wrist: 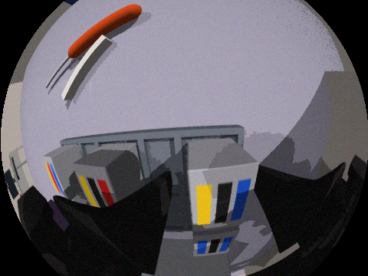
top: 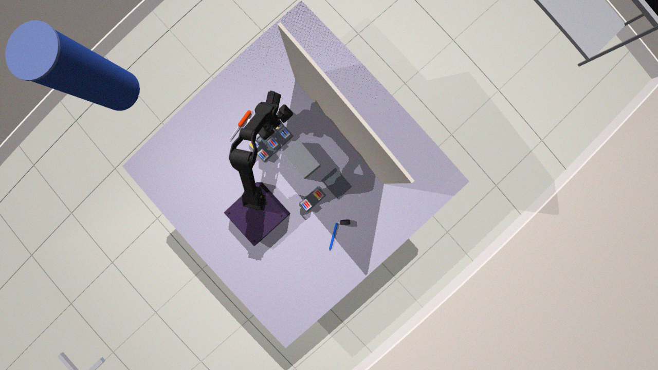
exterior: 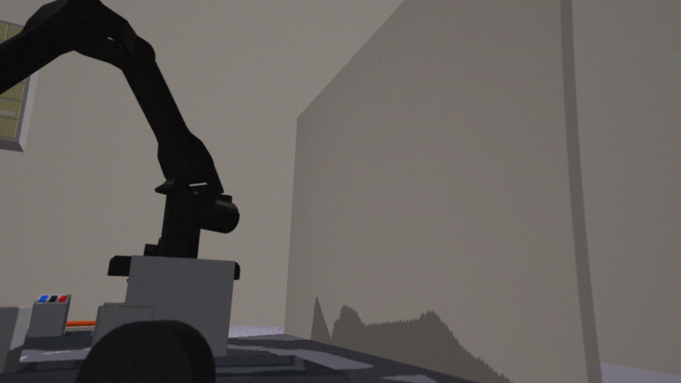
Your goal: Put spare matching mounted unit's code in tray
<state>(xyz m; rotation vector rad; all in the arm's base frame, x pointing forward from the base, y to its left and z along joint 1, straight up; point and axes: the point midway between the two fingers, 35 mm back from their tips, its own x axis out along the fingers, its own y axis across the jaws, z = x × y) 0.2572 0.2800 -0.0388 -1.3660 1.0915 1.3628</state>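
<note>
The dark grey tray lies 11 cm ahead of my gripper tip, 40 cm to the right of it and 1 cm below it. Round my gripper tip: pale grey mounted unit 2 cm ahead, 20 cm to the right, 3 cm above; tall beige wall panel 26 cm ahead, 17 cm to the right, 21 cm above; grey rack 7 cm behind, 4 cm to the right, 1 cm below.
</note>
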